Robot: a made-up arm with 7 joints. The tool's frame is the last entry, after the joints.
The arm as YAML. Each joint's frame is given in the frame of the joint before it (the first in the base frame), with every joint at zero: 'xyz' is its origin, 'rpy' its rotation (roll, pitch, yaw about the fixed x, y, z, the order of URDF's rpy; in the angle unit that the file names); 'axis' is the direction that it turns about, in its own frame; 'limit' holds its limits. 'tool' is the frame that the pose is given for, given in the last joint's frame.
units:
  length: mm
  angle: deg
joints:
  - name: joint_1
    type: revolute
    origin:
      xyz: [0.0, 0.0, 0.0]
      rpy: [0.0, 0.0, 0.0]
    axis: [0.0, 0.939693, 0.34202]
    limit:
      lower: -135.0
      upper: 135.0
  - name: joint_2
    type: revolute
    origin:
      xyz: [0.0, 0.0, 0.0]
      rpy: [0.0, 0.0, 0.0]
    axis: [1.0, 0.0, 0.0]
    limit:
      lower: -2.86
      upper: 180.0
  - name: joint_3
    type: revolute
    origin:
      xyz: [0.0, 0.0, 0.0]
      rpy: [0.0, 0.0, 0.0]
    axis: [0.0, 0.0, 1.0]
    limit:
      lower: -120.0
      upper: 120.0
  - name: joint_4
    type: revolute
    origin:
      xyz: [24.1, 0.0, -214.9]
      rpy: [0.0, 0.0, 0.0]
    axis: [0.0, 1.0, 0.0]
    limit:
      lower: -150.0
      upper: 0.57
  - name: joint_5
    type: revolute
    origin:
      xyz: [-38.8, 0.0, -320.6]
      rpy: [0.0, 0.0, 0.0]
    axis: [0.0, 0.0, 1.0]
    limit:
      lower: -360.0
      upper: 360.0
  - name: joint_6
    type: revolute
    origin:
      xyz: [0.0, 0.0, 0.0]
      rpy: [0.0, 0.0, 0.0]
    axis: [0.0, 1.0, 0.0]
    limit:
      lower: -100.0
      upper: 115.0
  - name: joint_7
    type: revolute
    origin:
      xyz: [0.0, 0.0, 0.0]
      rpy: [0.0, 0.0, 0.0]
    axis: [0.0, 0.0, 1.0]
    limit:
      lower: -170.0
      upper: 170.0
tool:
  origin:
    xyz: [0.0, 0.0, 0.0]
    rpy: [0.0, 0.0, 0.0]
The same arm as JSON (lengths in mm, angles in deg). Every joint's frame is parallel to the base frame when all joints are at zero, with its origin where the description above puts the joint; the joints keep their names.
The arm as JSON. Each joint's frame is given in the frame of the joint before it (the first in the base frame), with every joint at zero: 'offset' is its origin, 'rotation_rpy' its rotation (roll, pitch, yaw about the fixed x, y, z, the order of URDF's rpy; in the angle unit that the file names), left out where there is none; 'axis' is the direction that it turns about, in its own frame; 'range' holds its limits. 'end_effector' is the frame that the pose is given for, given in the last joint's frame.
{"length_unit": "mm", "angle_unit": "deg", "chain": [
  {"id": "joint_1", "offset": [0.0, 0.0, 0.0], "axis": [0.0, 0.9397, 0.342], "range": [-135.0, 135.0]},
  {"id": "joint_2", "offset": [0.0, 0.0, 0.0], "axis": "+x", "range": [-2.86, 180.0]},
  {"id": "joint_3", "offset": [0.0, 0.0, 0.0], "axis": "+z", "range": [-120.0, 120.0]},
  {"id": "joint_4", "offset": [24.1, 0.0, -214.9], "axis": "+y", "range": [-150.0, 0.57]},
  {"id": "joint_5", "offset": [-38.8, 0.0, -320.6], "axis": "+z", "range": [-360.0, 360.0]},
  {"id": "joint_6", "offset": [0.0, 0.0, 0.0], "axis": "+y", "range": [-100.0, 115.0]},
  {"id": "joint_7", "offset": [0.0, 0.0, 0.0], "axis": "+z", "range": [-170.0, 170.0]}
], "end_effector": {"offset": [0.0, 0.0, 0.0]}}

